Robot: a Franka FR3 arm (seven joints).
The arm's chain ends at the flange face. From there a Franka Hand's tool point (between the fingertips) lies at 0.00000 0.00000 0.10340 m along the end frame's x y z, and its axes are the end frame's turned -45 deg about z.
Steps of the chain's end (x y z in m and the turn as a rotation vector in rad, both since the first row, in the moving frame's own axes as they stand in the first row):
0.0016, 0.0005, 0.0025, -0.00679, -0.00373, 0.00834
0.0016, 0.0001, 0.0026, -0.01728, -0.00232, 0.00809
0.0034, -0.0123, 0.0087, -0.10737, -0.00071, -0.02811
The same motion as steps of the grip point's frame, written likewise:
0.0000, 0.0017, 0.0025, -0.00216, -0.00744, 0.00834
-0.0004, 0.0023, 0.0026, -0.01058, -0.01386, 0.00809
0.0033, 0.0016, 0.0081, -0.07542, -0.07642, -0.02811

